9 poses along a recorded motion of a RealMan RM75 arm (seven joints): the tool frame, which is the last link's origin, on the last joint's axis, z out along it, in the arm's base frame.
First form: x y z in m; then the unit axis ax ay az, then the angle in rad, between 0 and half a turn.
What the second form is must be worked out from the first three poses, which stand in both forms.
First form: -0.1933 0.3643 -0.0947 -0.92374 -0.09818 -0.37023 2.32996
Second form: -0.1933 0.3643 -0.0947 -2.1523 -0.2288 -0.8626
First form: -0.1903 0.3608 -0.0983 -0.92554 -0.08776 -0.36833 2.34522
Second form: -0.1903 0.3608 -0.0983 -2.1706 -0.2058 -0.8638
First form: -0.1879 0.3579 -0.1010 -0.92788 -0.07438 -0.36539 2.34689
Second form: -0.1879 0.3579 -0.1010 -2.1776 -0.1746 -0.8575
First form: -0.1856 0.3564 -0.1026 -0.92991 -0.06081 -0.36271 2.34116
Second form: -0.1856 0.3564 -0.1026 -2.1771 -0.1424 -0.8492
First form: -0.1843 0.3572 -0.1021 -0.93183 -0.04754 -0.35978 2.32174
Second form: -0.1843 0.3572 -0.1021 -2.1635 -0.1104 -0.8353
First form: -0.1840 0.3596 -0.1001 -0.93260 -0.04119 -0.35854 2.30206
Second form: -0.1840 0.3596 -0.1001 -2.1469 -0.0948 -0.8254
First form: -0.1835 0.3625 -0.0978 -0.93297 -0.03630 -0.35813 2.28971
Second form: -0.1835 0.3625 -0.0978 -2.1362 -0.0831 -0.8200
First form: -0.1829 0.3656 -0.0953 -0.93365 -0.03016 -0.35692 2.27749
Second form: -0.1829 0.3656 -0.0953 -2.1264 -0.0687 -0.8129
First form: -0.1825 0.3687 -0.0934 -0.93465 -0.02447 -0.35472 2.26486
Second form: -0.1825 0.3687 -0.0934 -2.1169 -0.0554 -0.8034
